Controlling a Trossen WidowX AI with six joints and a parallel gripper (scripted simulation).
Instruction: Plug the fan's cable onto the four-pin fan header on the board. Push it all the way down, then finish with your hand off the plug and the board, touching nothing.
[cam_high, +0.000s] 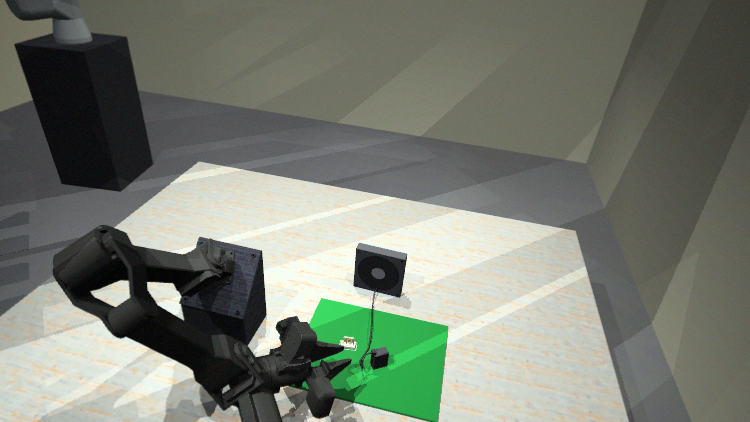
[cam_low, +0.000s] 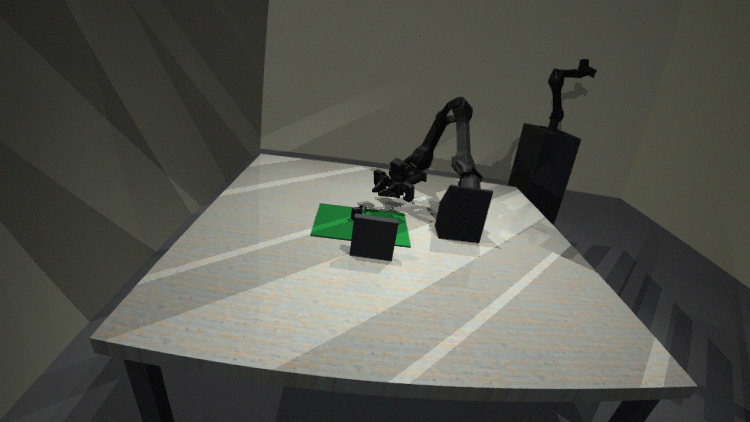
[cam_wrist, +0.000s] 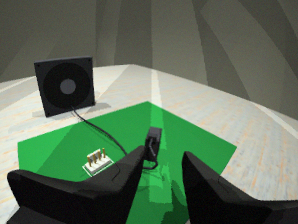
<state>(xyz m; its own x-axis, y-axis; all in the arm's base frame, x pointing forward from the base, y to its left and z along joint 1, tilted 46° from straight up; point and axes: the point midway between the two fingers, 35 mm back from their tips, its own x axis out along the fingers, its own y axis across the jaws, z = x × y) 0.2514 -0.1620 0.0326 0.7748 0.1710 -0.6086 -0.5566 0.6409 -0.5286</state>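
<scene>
Right now my gripper tip is 6 cm short of the fan cable plug, 6 cm above it and 5 cm to the right of it. The rest, counted from my gripper tip: white four-pin fan header 9 cm to the left, 8 cm below, 1 cm behind; then green board 10 cm below, 8 cm to the left, 4 cm ahead; then black fan box 27 cm to the left, 3 cm ahead, 2 cm below.
</scene>
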